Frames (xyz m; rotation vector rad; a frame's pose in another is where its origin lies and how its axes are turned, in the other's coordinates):
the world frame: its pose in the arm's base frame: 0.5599 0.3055 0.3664 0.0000 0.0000 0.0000
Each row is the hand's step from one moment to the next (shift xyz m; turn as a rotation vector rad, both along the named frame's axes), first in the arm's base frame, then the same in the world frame.
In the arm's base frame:
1: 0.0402 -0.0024 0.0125 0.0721 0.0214 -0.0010
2: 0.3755 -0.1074 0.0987 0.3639 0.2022 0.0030
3: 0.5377 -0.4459 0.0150 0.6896 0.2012 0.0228
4: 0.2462 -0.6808 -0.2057 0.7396 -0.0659 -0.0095
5: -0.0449 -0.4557 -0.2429 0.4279 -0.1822 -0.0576
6: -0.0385 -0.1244 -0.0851 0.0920 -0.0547 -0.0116
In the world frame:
1: 0.0402 -0.0024 0.0125 0.0721 0.0214 -0.0010
2: 0.3755 -0.1074 0.0987 0.3639 0.2022 0.0030
3: 0.5377 -0.4459 0.0150 0.6896 0.2012 0.0228
4: 0.2462 -0.6808 -0.2057 0.7396 -0.0659 -0.0095
5: -0.0449 -0.4557 -0.2429 0.4279 -0.1822 -0.0576
6: -0.0385 -0.1244 -0.0851 0.0920 -0.0547 -0.0116

